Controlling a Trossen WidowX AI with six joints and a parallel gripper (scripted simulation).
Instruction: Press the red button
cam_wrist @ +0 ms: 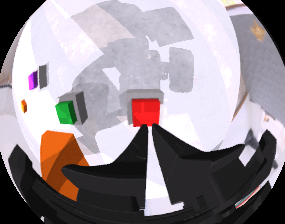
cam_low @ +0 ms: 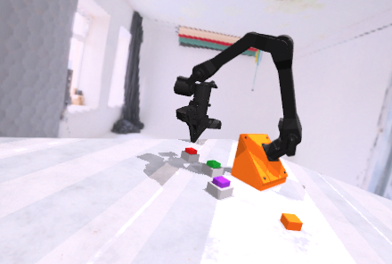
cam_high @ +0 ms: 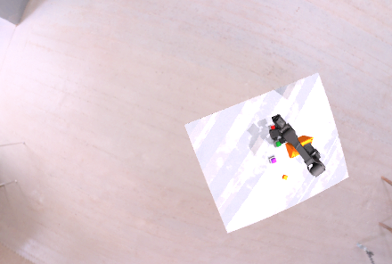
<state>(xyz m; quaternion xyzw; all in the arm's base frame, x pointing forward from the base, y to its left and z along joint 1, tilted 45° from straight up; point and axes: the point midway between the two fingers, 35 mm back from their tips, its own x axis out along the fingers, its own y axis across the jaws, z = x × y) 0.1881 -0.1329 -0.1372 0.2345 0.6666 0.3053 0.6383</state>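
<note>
The red button is 30 mm below my gripper tip. Also, from my gripper tip: purple button (60 mm ahead, 230 mm to the left, 30 mm below); then orange block (390 mm to the left, 50 mm below); then green button (120 mm to the left, 30 mm below).
</note>
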